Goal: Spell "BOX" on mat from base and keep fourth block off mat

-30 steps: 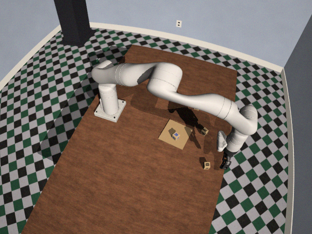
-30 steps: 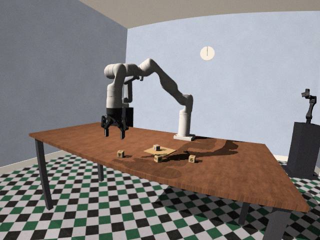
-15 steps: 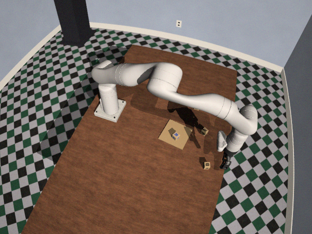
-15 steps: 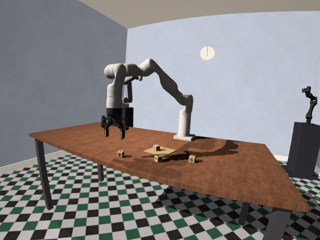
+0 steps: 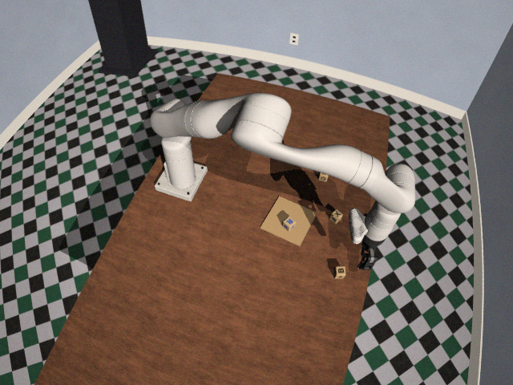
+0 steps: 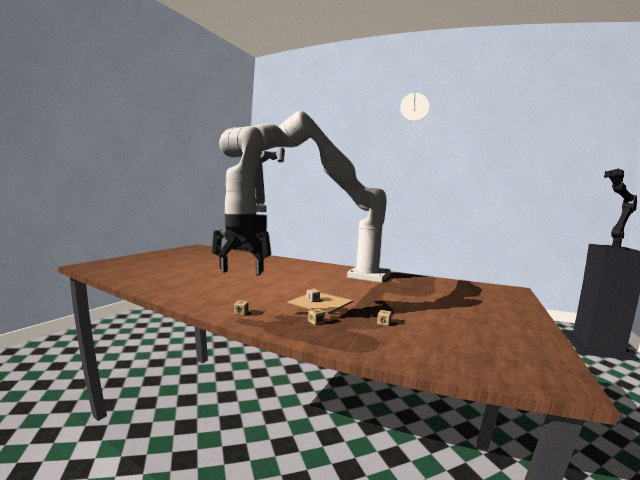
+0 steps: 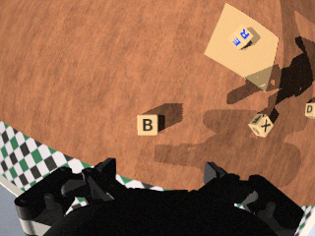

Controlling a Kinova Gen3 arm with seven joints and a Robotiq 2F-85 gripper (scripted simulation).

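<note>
Now: the tan mat 23 cm behind my hand, 12 cm to the left of it and 12 cm below it.
</note>
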